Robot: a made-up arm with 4 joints.
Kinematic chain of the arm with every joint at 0, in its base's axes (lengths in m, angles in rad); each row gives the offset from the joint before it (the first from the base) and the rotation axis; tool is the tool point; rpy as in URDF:
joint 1: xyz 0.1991 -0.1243 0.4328 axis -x
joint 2: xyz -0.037 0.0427 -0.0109 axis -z
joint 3: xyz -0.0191 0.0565 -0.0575 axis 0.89 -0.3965 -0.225
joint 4: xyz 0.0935 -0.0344 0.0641 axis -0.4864 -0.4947 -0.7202
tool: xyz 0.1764 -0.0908 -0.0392 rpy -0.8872 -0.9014 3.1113
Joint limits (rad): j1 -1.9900..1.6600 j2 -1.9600..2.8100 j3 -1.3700..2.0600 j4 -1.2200..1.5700
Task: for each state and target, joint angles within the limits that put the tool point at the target. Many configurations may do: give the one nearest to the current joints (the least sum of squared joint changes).
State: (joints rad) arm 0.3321 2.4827 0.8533 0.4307
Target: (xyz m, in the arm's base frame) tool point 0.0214 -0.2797 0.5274
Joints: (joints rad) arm 0.9026 1.9196 0.3172 -0.1923
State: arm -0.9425 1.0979 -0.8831 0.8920
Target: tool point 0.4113 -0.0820 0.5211
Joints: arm -0.0566 0.2784 -1.0782 0.9617
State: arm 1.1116 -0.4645 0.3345 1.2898
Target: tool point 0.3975 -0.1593 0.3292
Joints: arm 1.6300 -1.3089 0.5996 0.7455
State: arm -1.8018 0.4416 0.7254 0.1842
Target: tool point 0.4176 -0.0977 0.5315
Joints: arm -1.9900 -0.3281 0.1117 -0.1830
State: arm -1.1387 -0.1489 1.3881 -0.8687
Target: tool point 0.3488 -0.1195 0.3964
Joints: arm -1.4772 0.0224 1.9405 -0.8667
